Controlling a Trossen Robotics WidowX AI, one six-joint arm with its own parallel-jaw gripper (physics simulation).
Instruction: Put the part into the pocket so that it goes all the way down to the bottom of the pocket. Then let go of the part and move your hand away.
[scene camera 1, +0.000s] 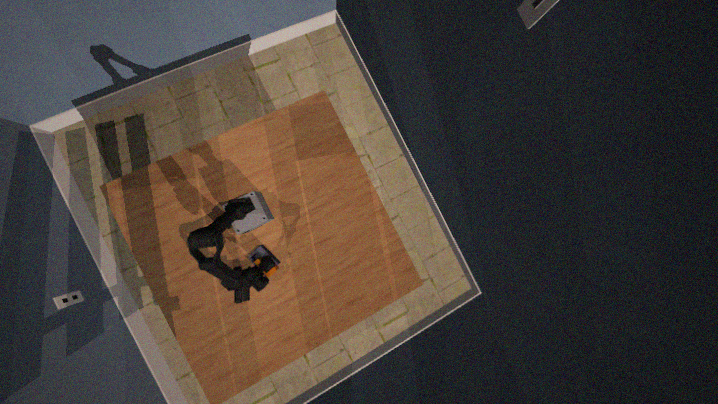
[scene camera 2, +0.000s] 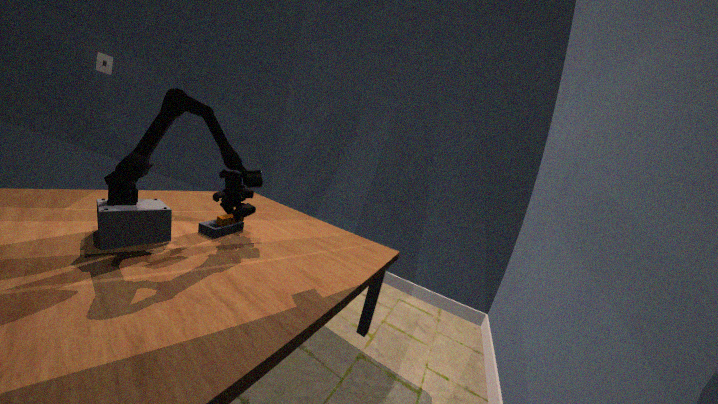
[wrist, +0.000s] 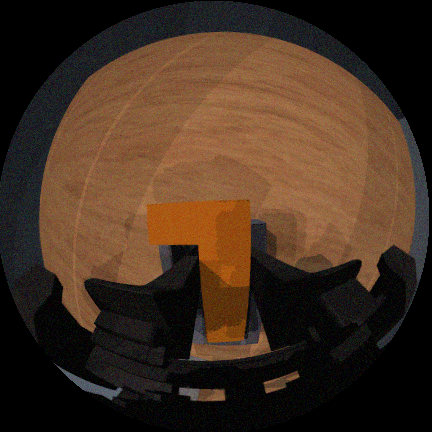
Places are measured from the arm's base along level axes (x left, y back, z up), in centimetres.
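Where they show: gripper, between the fingertips: (scene camera 1: 268, 269) (scene camera 2: 234, 220) (wrist: 221, 249); arm's base, origin of its link: (scene camera 1: 246, 205) (scene camera 2: 122, 203).
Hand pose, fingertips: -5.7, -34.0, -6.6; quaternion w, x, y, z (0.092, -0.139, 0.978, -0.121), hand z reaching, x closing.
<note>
Each offset is from my fingertips to the top centre of the thing, as dx, dy, dz. Level surfaces: height alone.
The orange L-shaped part {+0.7, +2.3, +3.1} (scene camera 1: 271, 271) (scene camera 2: 225, 219) (wrist: 225, 225) is held between the fingers of my gripper (scene camera 2: 234, 215) (wrist: 221, 249), which is shut on its long leg. The dark grey-blue block with the pocket {-0.8, +5.1, -0.2} (scene camera 1: 259, 252) (scene camera 2: 219, 231) (wrist: 258, 239) is on the table right under the part. In the wrist view the part covers most of the block, and its short leg reaches past the block's left wall. In the second scene view the part's top stands above the rim. Its underside and the pocket floor are hidden, so I cannot tell how deep it sits.
The arm's grey base box (scene camera 1: 255, 217) (scene camera 2: 134, 226) stands on the wooden table {dz -3.8} (scene camera 1: 341, 226) (scene camera 2: 190, 301) (wrist: 225, 125) near the pocket block. The table's corner and edge show at the right in the second scene view. Shadows of the arm cross the table top.
</note>
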